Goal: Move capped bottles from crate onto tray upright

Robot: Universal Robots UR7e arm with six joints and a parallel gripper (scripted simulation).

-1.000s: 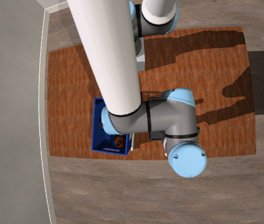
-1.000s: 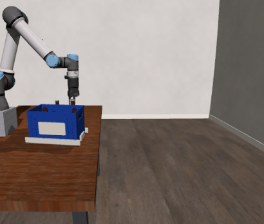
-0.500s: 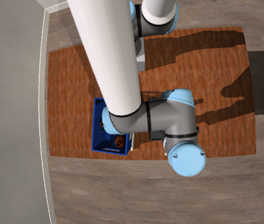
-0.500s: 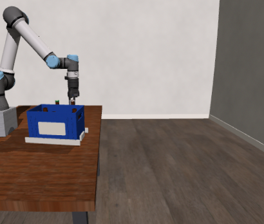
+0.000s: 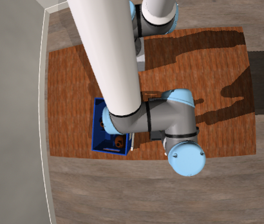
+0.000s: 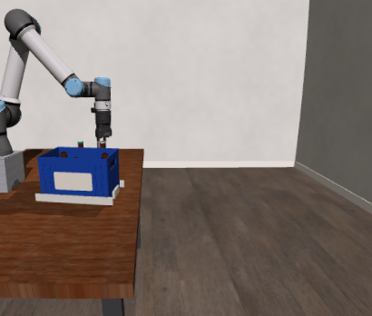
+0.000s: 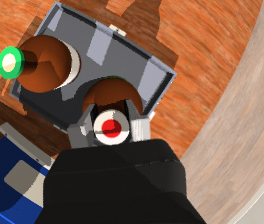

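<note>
Now: hand 60 mm above the red-capped bottle. Round my hand: brown bottle: 260 mm to the right, 60 mm below, 50 mm ahead; green-capped bottle: 110 mm behind, 60 mm below; dark grey tray: 130 mm below, 50 mm behind.
</note>
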